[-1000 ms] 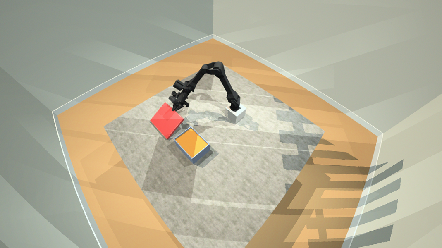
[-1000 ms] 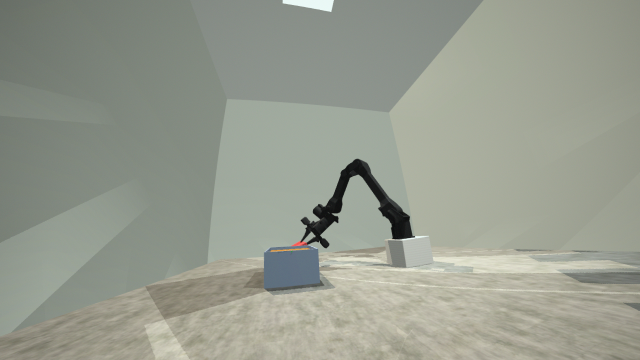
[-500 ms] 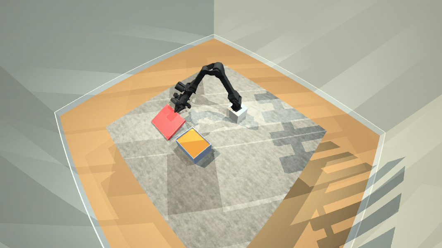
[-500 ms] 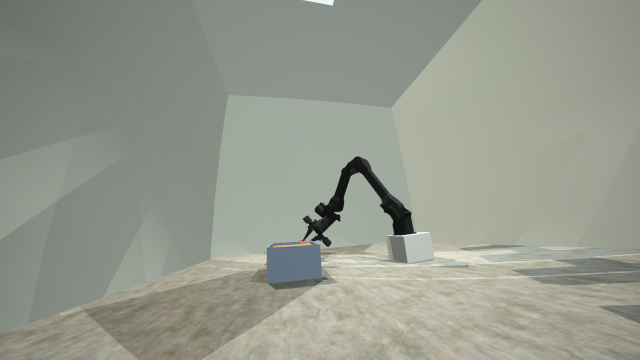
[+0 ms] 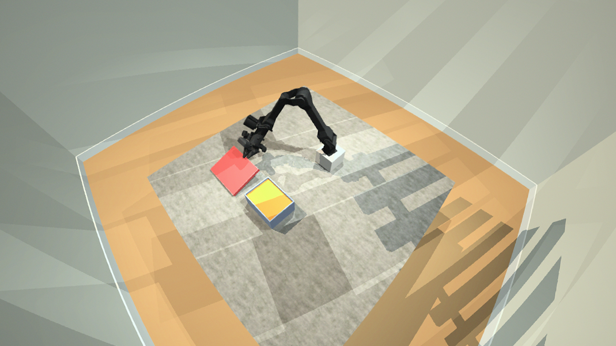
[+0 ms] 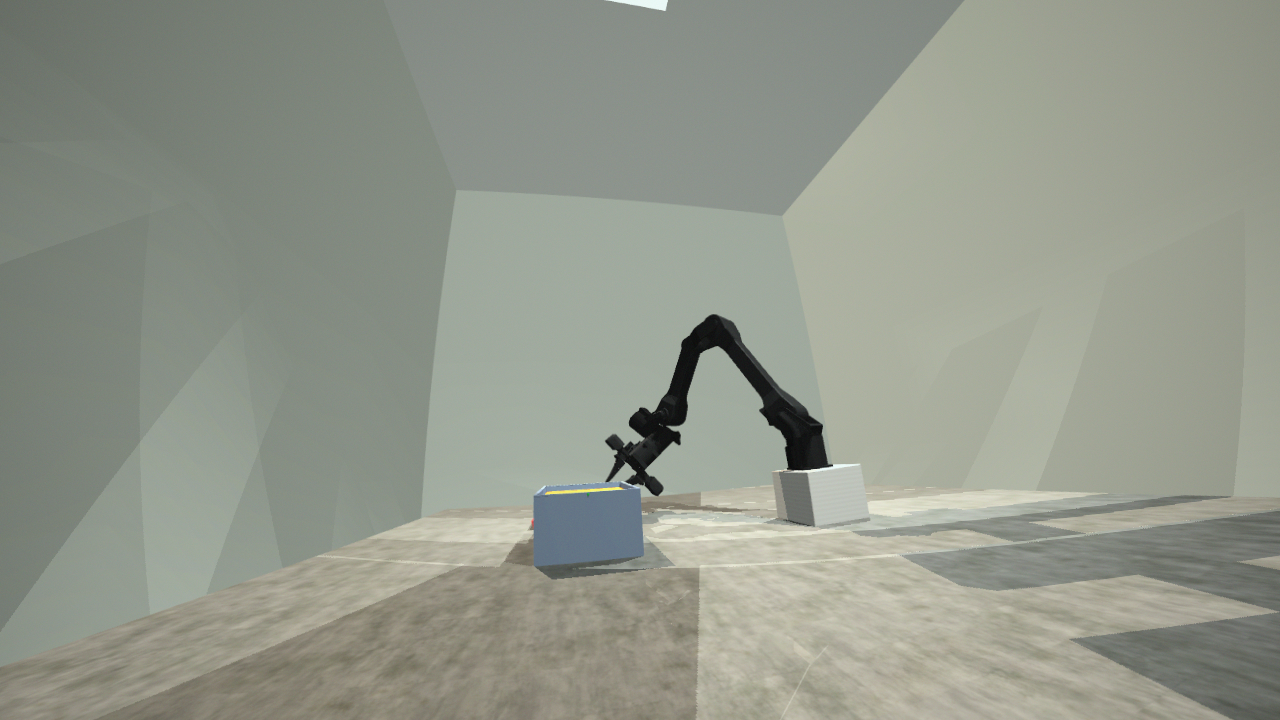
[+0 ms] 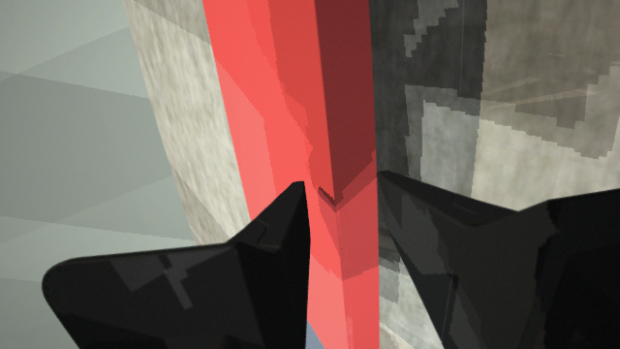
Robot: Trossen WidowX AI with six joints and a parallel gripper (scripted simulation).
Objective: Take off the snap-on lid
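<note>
The red lid lies 8 cm ahead of my gripper tip, 2 cm below it and 1 cm to the left of it. The rest, counted from my gripper tip: blue-grey storage box: 30 cm to the left, 3 cm ahead, 2 cm below.
</note>
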